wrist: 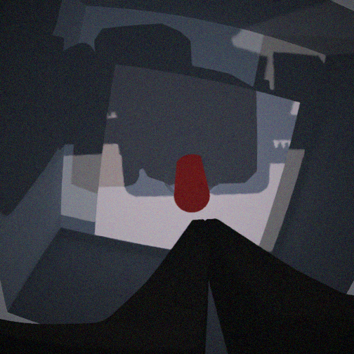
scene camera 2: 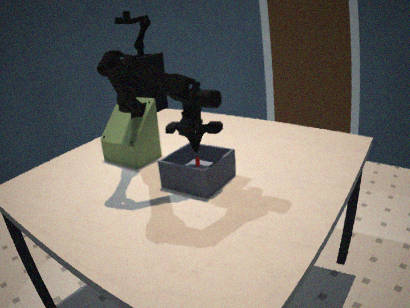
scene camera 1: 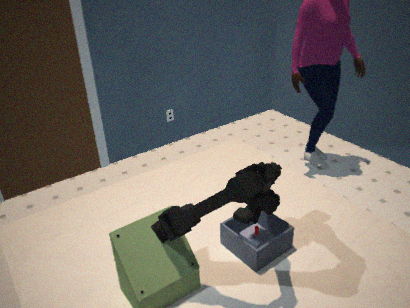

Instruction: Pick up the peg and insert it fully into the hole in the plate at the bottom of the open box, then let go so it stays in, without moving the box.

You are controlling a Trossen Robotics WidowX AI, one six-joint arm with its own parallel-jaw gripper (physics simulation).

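Places are measured from the arm's base along level axes (x ahead, y left, z up), in millimetres.
Pixels of known places: gripper, fingertip midpoint: (scene camera 2: 196, 151) (scene camera 1: 255, 223); arm's base, origin of the base link: (scene camera 2: 138, 110) (scene camera 1: 164, 229).
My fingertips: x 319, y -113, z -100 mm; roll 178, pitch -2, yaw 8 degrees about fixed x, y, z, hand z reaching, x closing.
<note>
For each thing: its middle in the pictures, then the offset to it from my fingertips. Level surfaces: height alone.
- red peg, body centre: (scene camera 2: 198, 168) (scene camera 1: 256, 235) dx +4, dy -5, dz -59 mm
- light plate, body centre: (scene camera 2: 198, 172) (scene camera 1: 256, 238) dx +3, dy -6, dz -73 mm
- open grey box, body centre: (scene camera 2: 197, 168) (scene camera 1: 256, 235) dx +3, dy -6, dz -58 mm
- table, its level: dz -107 mm
The red peg (scene camera 1: 256, 230) (scene camera 2: 197, 162) (wrist: 192, 185) stands upright on the light plate (scene camera 1: 246, 233) (wrist: 135, 215) at the bottom of the open grey box (scene camera 1: 239, 246) (scene camera 2: 180, 178) (wrist: 27, 200). Its upper part shows above the plate. The hole does not show, and how deep the peg sits cannot be told. My black gripper (scene camera 1: 256, 220) (scene camera 2: 196, 151) (wrist: 203, 231) is shut and empty, fingers pointing down. Its tips are together above the peg's top, near the level of the box rim. In the wrist view the tips show just below the peg, with a small gap.
A green sloped block (scene camera 1: 150, 260) (scene camera 2: 120, 150) with dark dots on its faces stands on the table (scene camera 2: 240, 260) beside the box, under the arm's near part. The arm's shadow falls across the table and into the box. A person in a pink top (scene camera 1: 325, 35) is in the background.
</note>
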